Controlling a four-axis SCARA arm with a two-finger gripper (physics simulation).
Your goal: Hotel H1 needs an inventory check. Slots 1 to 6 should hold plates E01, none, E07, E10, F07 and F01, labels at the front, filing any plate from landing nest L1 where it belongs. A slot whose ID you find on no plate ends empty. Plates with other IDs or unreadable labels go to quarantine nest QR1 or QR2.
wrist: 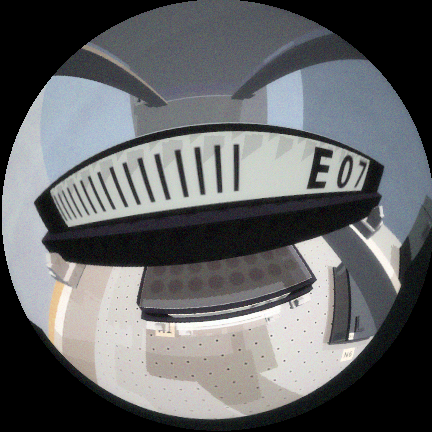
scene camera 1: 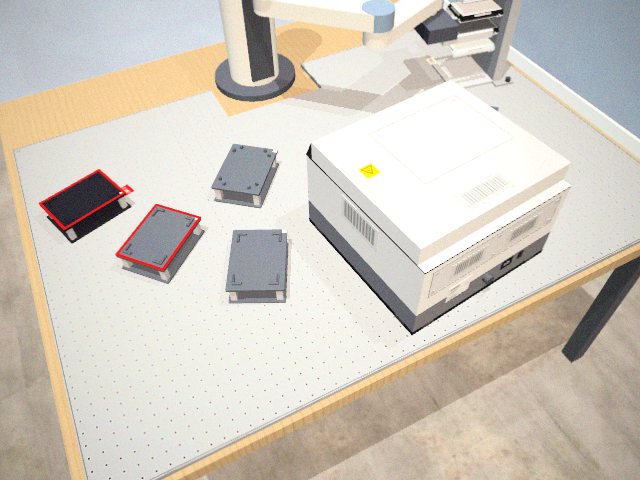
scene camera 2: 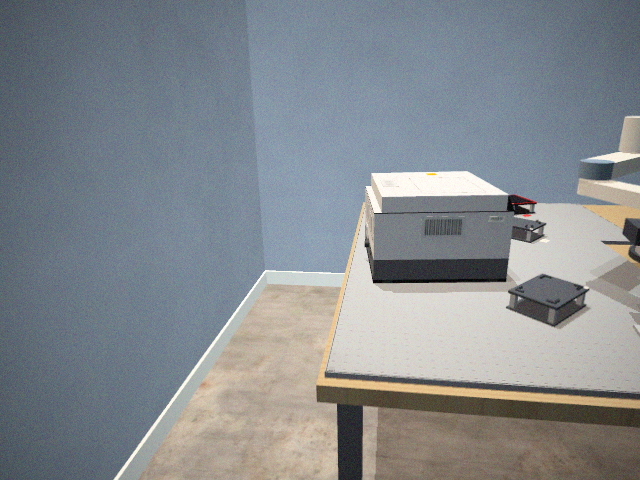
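Note:
In the wrist view a black plate labelled E07 spans the middle, very close, on small white ledges at both ends. Below it a dark plate with round wells lies lower in the hotel; its ID cannot be read. A dark underside hangs above, between two side rails. My gripper is open and empty; its fingers reach forward on both sides and its fingertips are hidden behind plate E07. In scene camera 1 hotel H1 stands at the back right with several plates beside my dark wrist block.
A large white instrument stands on the table. Two red-bordered raised nests and two grey ones stand left of it; their labels are unreadable. A nest labelled N6 is at right in the wrist view.

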